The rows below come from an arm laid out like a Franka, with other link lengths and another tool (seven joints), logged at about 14 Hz.
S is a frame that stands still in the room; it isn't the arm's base.
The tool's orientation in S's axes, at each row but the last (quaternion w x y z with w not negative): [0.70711 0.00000 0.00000 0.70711]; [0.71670 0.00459 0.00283 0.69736]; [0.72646 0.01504 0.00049 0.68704]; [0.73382 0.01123 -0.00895 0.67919]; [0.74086 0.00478 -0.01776 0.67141]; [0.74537 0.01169 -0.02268 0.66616]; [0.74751 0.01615 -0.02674 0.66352]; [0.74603 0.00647 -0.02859 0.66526]
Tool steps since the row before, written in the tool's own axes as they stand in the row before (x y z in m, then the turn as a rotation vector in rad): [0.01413 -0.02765 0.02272 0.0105 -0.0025 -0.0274]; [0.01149 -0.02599 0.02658 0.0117 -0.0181 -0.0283]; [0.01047 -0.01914 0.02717 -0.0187 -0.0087 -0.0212]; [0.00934 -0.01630 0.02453 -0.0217 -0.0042 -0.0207]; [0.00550 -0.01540 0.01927 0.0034 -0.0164 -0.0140]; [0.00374 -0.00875 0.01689 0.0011 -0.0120 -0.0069]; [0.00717 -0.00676 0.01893 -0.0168 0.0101 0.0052]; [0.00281 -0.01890 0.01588 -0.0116 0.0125 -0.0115]
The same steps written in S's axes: [0.02765 0.01413 0.02272 0.0025 0.0105 -0.0274]; [0.02657 0.01071 0.02633 0.0181 0.0113 -0.0285]; [0.02027 0.00881 0.02694 0.0072 -0.0187 -0.0218]; [0.01702 0.00735 0.02471 0.0025 -0.0214 -0.0213]; [0.01548 0.00336 0.01970 0.0169 0.0022 -0.0136]; [0.00880 0.00193 0.01716 0.0122 0.0001 -0.0067]; [0.00721 0.00517 0.01941 -0.0121 -0.0158 0.0040]; [0.01854 -0.00014 0.01653 -0.0133 -0.0095 -0.0124]
